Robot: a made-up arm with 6 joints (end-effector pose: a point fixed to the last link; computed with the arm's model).
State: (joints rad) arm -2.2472 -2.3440 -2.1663 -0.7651 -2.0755 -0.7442
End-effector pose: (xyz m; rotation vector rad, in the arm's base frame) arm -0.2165 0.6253 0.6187 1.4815 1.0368 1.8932
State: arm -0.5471 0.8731 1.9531 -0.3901 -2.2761 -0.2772
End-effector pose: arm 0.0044 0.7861 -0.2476 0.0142 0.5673 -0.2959
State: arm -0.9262 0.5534 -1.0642 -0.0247 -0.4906 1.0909
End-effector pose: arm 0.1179 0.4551 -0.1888 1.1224 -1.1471 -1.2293
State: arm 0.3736 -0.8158 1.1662 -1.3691 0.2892 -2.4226
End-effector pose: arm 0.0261 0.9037 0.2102 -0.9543 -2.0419 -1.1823
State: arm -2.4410 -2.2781 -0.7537 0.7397 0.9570 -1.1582
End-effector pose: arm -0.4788 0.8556 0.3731 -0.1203 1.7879 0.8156
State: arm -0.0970 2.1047 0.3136 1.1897 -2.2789 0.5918
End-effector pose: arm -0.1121 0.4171 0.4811 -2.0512 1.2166 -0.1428
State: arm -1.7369 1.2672 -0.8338 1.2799 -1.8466 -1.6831
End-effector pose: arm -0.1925 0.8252 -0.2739 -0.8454 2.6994 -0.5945
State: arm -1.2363 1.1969 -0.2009 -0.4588 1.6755 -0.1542
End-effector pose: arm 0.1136 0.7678 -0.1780 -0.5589 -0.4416 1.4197
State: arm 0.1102 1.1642 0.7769 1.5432 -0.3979 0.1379
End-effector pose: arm -0.5065 0.4059 0.2347 -0.5884 2.4865 0.7587
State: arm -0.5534 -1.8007 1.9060 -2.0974 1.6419 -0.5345
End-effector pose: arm 0.1906 0.7332 -0.0465 0.3569 0.6303 -0.4534
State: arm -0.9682 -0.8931 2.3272 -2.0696 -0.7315 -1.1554
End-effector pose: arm -0.1277 0.7874 0.0729 0.2245 -2.0242 1.5924
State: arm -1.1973 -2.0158 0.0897 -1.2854 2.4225 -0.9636
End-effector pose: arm -0.0626 0.7255 0.4403 1.2806 -0.1316 1.4682
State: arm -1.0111 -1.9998 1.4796 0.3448 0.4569 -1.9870
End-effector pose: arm 0.2245 0.7193 0.7171 1.4029 0.6375 1.1105
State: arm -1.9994 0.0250 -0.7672 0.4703 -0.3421 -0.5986
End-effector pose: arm 0.5944 0.6068 0.3921 0.5329 -1.0228 -0.8670
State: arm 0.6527 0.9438 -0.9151 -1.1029 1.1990 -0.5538
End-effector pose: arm -0.2139 0.5701 -0.0376 -0.9757 0.6638 1.1476
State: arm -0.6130 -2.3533 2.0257 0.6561 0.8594 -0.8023
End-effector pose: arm 0.2665 0.5009 0.6226 2.8841 0.1537 0.3662
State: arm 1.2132 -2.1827 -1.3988 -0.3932 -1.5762 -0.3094
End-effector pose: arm 0.0767 0.4607 -0.2161 1.4214 -0.2298 -2.6694
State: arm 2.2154 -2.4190 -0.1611 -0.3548 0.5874 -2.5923
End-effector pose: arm 0.2156 0.6141 -0.0612 -2.6333 -0.7486 -0.5588
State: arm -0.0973 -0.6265 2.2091 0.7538 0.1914 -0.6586
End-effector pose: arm 0.3436 0.5588 -0.3283 -1.9610 -0.4708 1.9415
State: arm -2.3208 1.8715 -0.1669 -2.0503 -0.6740 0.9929
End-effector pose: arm -0.1247 0.5388 0.3389 1.0434 -2.5618 0.8608
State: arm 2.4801 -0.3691 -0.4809 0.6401 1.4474 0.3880
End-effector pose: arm -0.3285 0.8412 0.5701 1.5798 2.3007 -0.4741
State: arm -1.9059 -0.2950 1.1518 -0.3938 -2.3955 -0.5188
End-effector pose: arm 0.3315 0.6346 0.5624 1.1298 -1.5404 -0.6258
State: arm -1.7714 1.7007 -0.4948 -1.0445 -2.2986 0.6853
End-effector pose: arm 0.0316 0.4693 -0.0130 -1.3841 1.8042 2.1371
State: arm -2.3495 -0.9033 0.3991 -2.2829 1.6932 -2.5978
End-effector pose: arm 0.1584 0.8007 0.1013 -1.4909 -1.2047 0.7547
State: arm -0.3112 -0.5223 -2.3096 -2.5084 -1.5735 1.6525
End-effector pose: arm -0.1195 0.8145 0.0150 1.3416 2.3173 -0.8215
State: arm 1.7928 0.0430 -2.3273 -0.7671 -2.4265 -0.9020
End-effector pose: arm -0.3538 0.6726 0.5766 1.0562 1.3334 1.8301
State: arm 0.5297 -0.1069 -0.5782 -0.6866 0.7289 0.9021
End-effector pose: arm 0.0424 0.6124 -0.0835 0.5233 -0.0181 0.2618
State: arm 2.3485 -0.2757 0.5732 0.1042 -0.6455 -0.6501
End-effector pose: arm -0.5313 0.6702 0.3821 -0.4846 2.0743 0.7182
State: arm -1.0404 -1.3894 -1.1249 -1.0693 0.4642 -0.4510
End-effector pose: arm 0.0334 0.4594 0.3097 -0.4435 2.3797 1.9405
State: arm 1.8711 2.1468 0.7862 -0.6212 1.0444 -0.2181
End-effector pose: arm 0.1564 0.8859 0.3650 2.0434 2.0088 -0.6243
